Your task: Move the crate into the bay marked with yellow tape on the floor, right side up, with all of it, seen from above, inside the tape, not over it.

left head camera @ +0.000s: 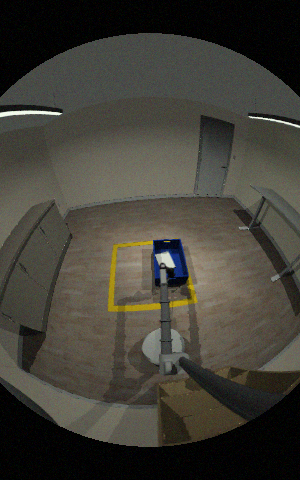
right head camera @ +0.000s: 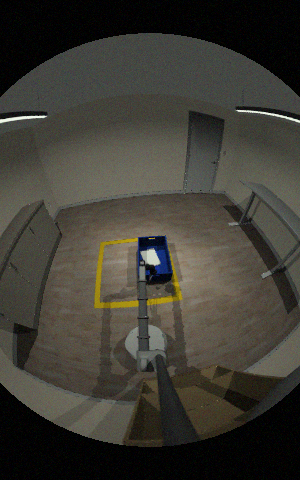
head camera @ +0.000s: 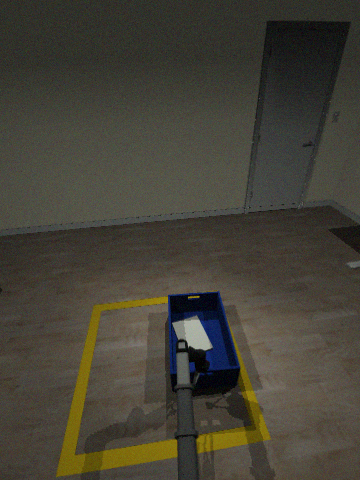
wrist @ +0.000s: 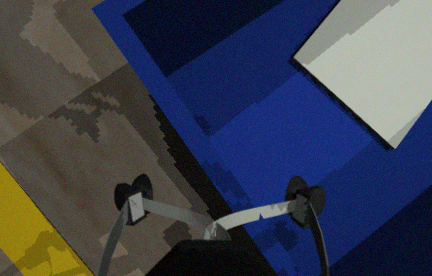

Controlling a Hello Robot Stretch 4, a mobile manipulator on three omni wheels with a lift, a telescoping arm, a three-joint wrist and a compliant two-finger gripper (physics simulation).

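Frame: origin at the robot's base, x ahead, y left, z up, level; centimetres.
Where they show: gripper, fingertip midpoint: (left head camera: 168, 279) (right head camera: 152, 276) (head camera: 199, 377).
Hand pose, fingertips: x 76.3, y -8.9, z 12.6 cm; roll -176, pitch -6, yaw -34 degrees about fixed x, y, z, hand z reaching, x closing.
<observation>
Each offset is from my fingertips to the top centre of the thing. "spot": to the spot under its first point. Level surfaces: height alone.
The blue crate @(dx +30.1, dy -2.8, dz +6.6 cm) (head camera: 216, 331) (left head camera: 178, 261) (right head camera: 162, 258) (wrist: 280, 125) is upright, open side up, at the right of the yellow tape bay (head camera: 84, 375) (left head camera: 112, 280) (right head camera: 99, 275) (wrist: 25, 215). In the head view it hides the bay's back right corner and part of the right tape; whether it overlaps the tape from above, I cannot tell. A white flat piece @(dx +36.8, dy +1.7, dz -12.6 cm) (head camera: 192, 332) (wrist: 365, 70) lies inside it. My gripper (head camera: 201, 371) (wrist: 219, 191) is open at the crate's near end wall. In the wrist view its fingertips are apart on either side of the near rim, one over floor, one over the crate's inside.
A grey cabinet @(spot: dx -15.6, dy +165.9, dz +45.7 cm) (left head camera: 30, 265) (right head camera: 22, 260) stands at the left wall. A grey table @(dz +79.6 cm) (left head camera: 282, 207) (right head camera: 275, 205) stands at the right. A door (head camera: 295, 115) is in the back wall. A brown open-topped box (left head camera: 200, 410) (right head camera: 200, 405) shows at the bottom right of the side head views.
</observation>
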